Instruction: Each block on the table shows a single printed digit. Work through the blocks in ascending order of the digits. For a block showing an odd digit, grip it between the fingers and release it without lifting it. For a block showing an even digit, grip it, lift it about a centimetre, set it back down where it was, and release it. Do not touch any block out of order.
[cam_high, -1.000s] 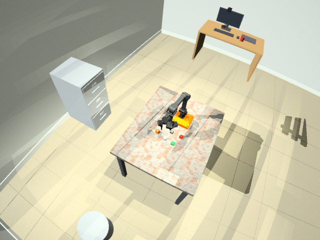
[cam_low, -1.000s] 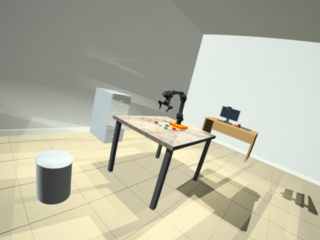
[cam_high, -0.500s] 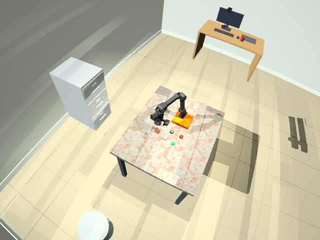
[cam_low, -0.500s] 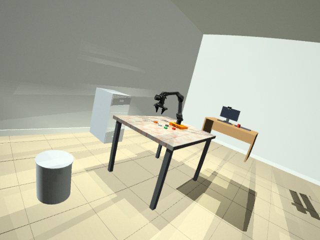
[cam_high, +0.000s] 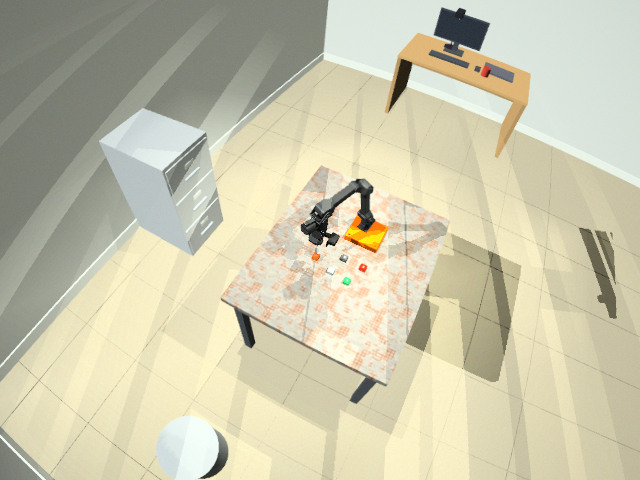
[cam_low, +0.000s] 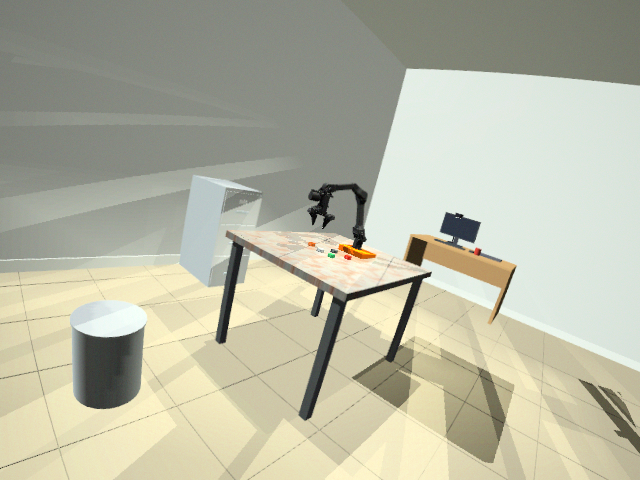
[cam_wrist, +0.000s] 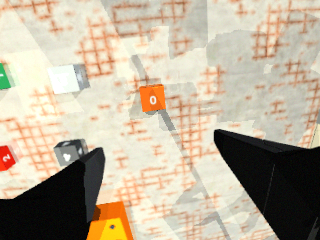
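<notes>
Right now my gripper tip is 12 cm above the orange block and 1 cm short of it. Also, from my gripper tip: green block (21 cm to the left, 12 cm below, 3 cm ahead); then black block (12 cm to the left, 12 cm below, 8 cm behind); then red block (23 cm to the left, 12 cm below, 9 cm behind).
</notes>
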